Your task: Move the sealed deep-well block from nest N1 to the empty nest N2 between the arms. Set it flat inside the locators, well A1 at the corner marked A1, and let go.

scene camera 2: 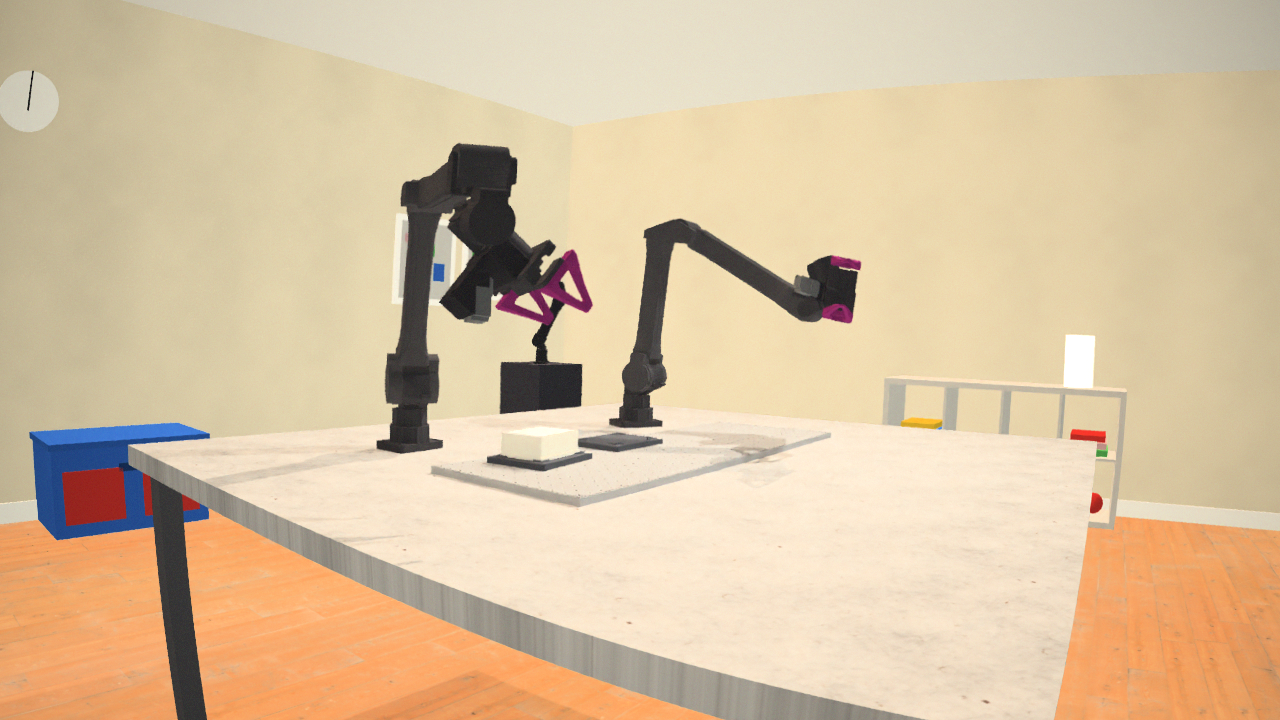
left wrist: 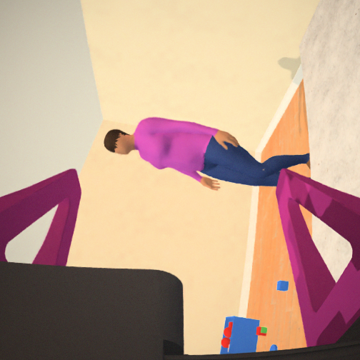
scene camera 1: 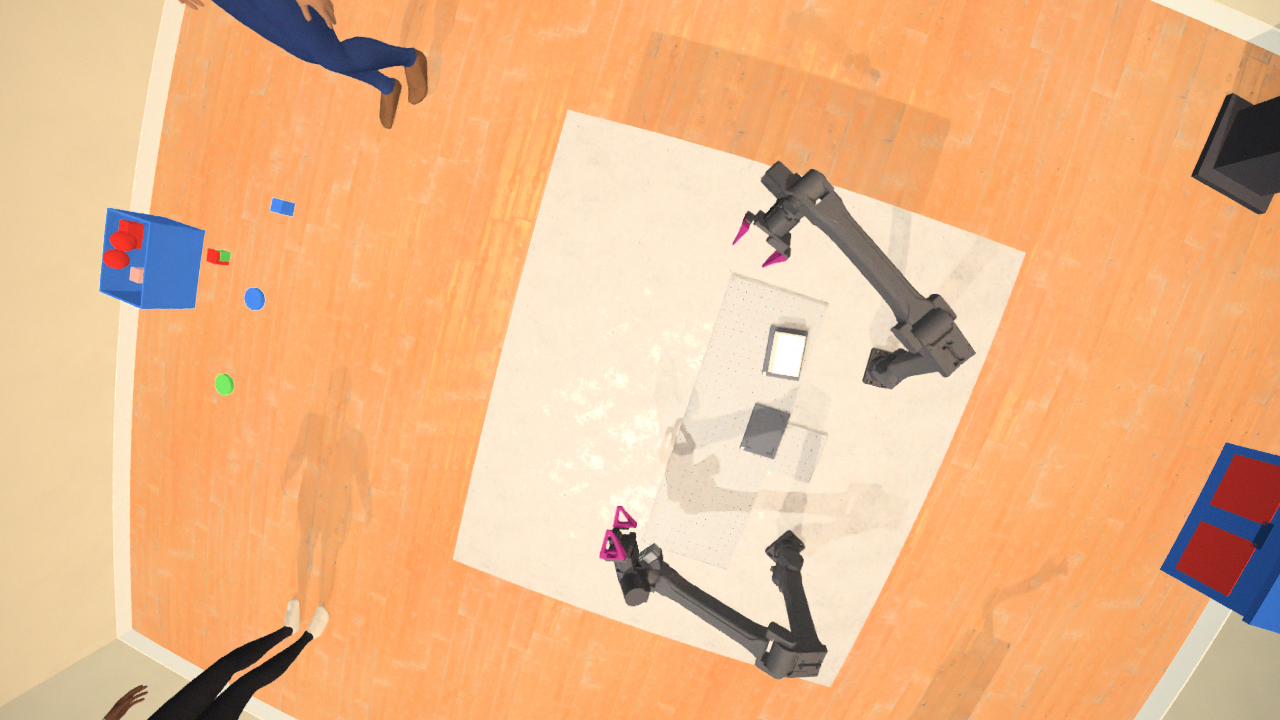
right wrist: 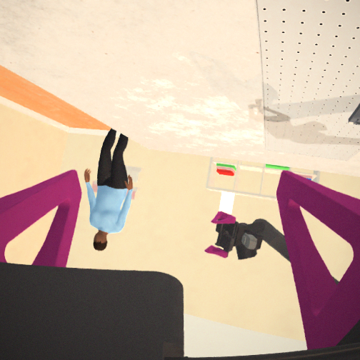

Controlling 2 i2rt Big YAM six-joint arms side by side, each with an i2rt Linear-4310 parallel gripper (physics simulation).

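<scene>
The sealed deep-well block, pale with a white top, sits in a dark nest, presumably N1. The empty dark nest lies beside it on the perforated plate; its edge shows in the right wrist view. Corner markings and well A1 are too small to tell. My left gripper is open and empty, raised far from both nests. My right gripper is open and empty, raised beyond the block's side of the plate.
The perforated plate lies on the pale table. The arms' bases stand along one side of the table. Arm shadows cross the plate. People, a blue bin and toys are off the table.
</scene>
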